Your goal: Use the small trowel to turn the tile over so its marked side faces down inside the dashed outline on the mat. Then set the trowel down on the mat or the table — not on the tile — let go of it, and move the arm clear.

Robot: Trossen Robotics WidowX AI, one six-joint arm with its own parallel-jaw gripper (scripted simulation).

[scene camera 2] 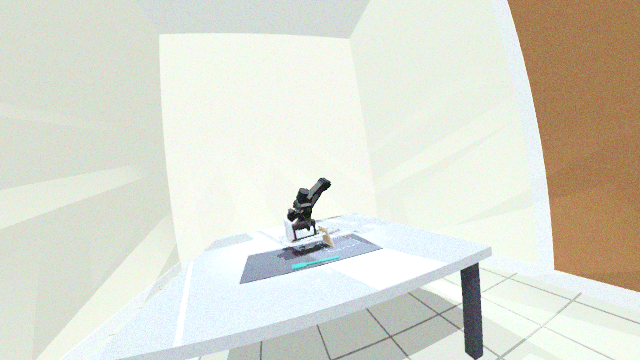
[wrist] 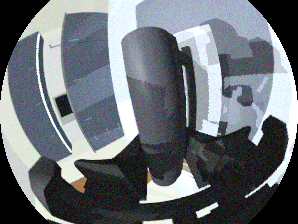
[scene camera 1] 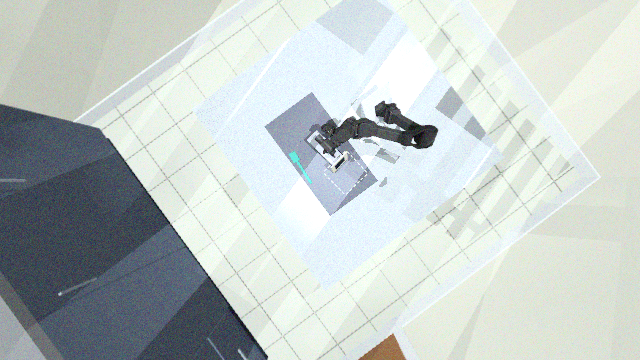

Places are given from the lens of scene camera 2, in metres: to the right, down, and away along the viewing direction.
grey mat [scene camera 2: 271,263]: -0.23, 0.40, 0.88
